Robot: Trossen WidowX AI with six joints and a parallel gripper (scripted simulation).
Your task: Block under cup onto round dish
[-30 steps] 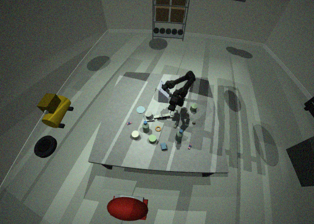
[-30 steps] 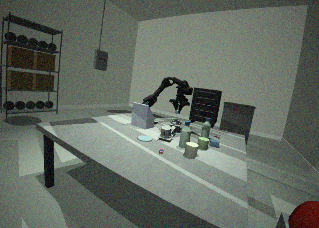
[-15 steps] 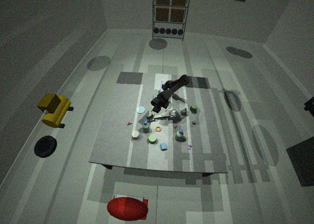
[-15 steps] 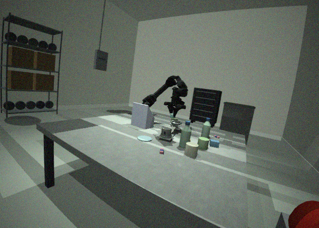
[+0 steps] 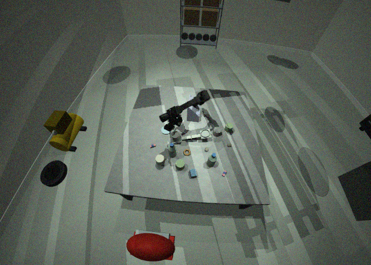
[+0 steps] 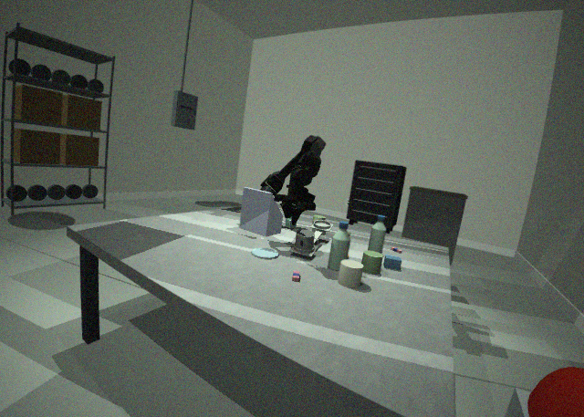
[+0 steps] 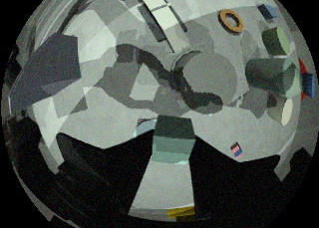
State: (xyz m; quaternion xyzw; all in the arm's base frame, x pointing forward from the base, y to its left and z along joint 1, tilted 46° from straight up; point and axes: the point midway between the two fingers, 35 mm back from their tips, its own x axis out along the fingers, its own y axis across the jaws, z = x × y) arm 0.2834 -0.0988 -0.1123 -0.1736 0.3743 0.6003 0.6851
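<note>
The round pale-blue dish lies 12 cm below my gripper tip, 7 cm to the right of it and 5 cm behind it. From my gripper tip the other things lie so: blue block 35 cm ahead, 23 cm to the left, 10 cm below; then cream cylinder 29 cm ahead, 8 cm below, 7 cm to the right.
</note>
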